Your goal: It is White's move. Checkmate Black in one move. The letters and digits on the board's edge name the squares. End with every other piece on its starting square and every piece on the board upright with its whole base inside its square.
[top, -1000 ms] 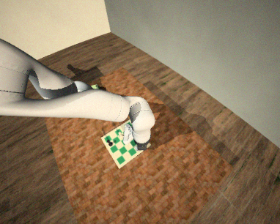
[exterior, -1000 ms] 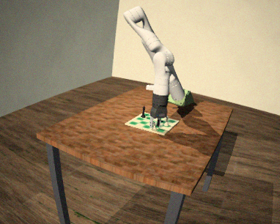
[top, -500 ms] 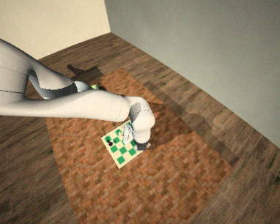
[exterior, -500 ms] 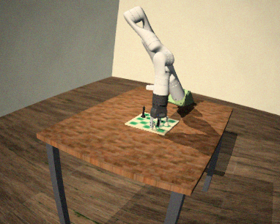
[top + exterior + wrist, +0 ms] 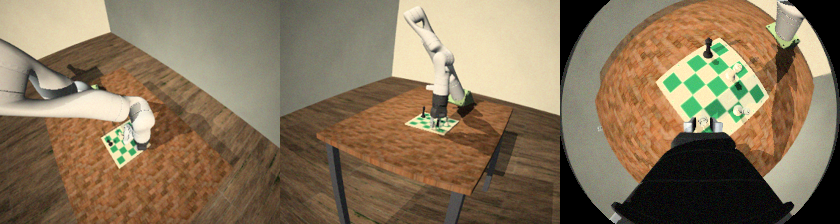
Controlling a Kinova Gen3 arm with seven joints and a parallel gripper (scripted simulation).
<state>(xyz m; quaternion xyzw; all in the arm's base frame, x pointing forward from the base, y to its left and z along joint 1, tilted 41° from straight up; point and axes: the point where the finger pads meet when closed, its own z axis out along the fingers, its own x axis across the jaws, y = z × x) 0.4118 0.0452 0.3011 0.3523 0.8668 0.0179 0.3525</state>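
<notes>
Now: the chessboard 8 cm behind my hand, 3 cm to the right of it and 3 cm below it. Round my hand: black piece: 13 cm behind, 10 cm to the right.
</notes>
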